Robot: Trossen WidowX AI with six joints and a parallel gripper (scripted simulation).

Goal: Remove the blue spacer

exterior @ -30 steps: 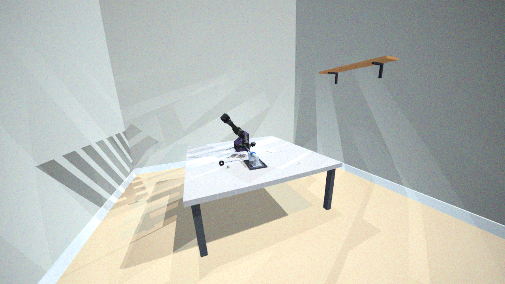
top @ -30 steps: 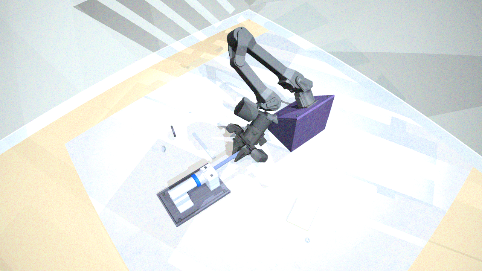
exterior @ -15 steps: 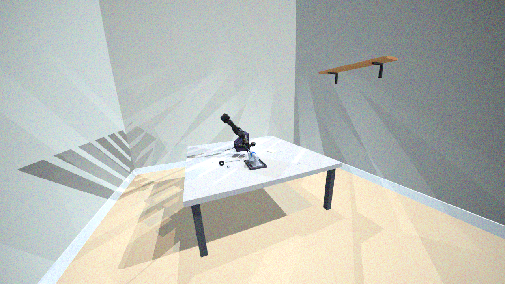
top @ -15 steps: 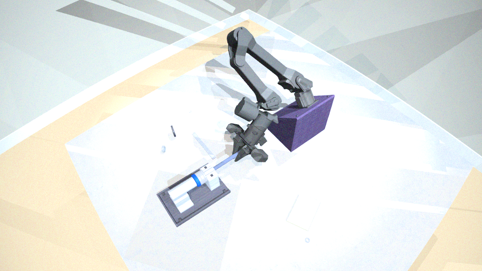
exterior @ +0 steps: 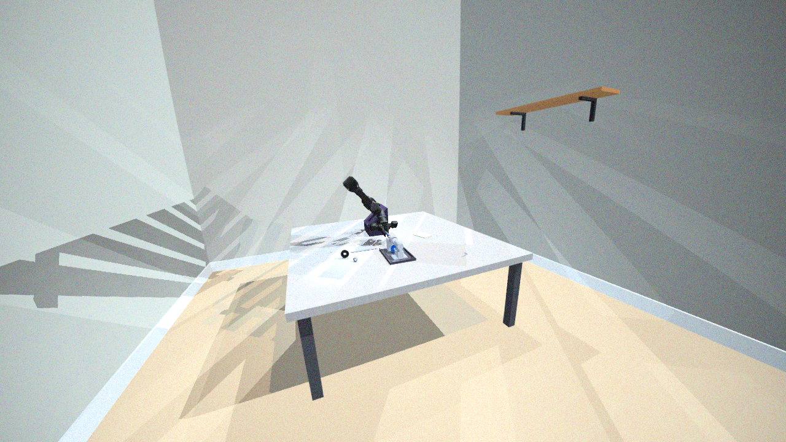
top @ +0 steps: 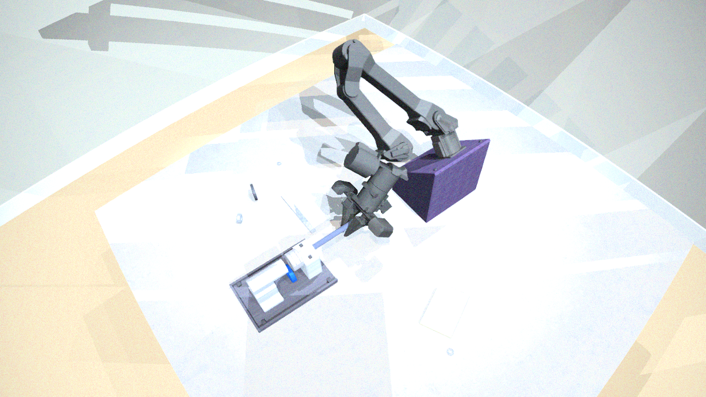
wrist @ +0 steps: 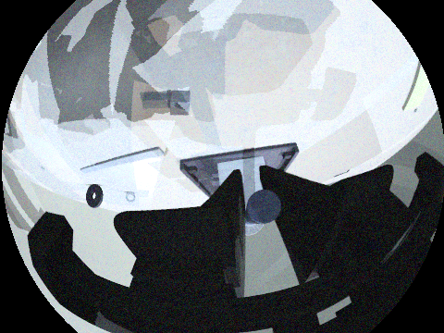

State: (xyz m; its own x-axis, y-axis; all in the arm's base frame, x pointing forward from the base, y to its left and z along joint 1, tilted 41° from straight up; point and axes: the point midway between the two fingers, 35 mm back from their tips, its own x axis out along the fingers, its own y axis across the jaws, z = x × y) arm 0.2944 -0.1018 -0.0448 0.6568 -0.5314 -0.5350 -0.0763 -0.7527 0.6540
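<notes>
My gripper tip is 6 cm short of the shaft and 2 cm below it. From my gripper tip the other things lie so: blue spacer: 16 cm ahead, 2 cm below, 1 cm to the right; black ring: 29 cm to the right, 9 cm ahead, 3 cm below; thin metal strip: 17 cm to the right, 5 cm below, 3 cm ahead.
</notes>
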